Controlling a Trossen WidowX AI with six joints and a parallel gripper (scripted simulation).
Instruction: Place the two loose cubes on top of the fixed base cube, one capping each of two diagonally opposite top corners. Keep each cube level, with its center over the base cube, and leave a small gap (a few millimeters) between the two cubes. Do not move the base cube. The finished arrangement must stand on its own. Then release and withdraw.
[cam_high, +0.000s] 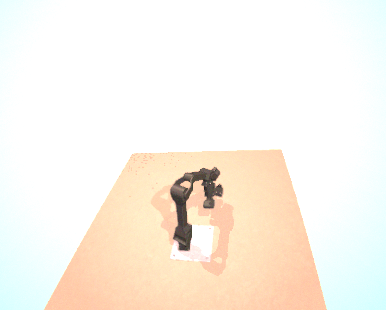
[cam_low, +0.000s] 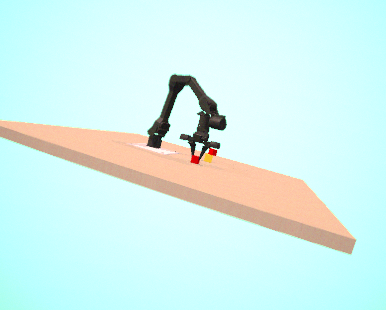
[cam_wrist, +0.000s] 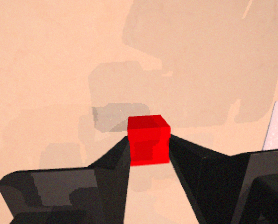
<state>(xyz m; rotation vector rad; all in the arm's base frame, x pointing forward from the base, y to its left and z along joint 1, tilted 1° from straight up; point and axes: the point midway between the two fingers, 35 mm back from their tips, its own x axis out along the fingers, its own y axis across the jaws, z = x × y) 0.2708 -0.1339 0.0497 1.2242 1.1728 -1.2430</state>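
Now: the yellow base cube 20 mm ahead of my gripper tip and 200 mm to the left of it.
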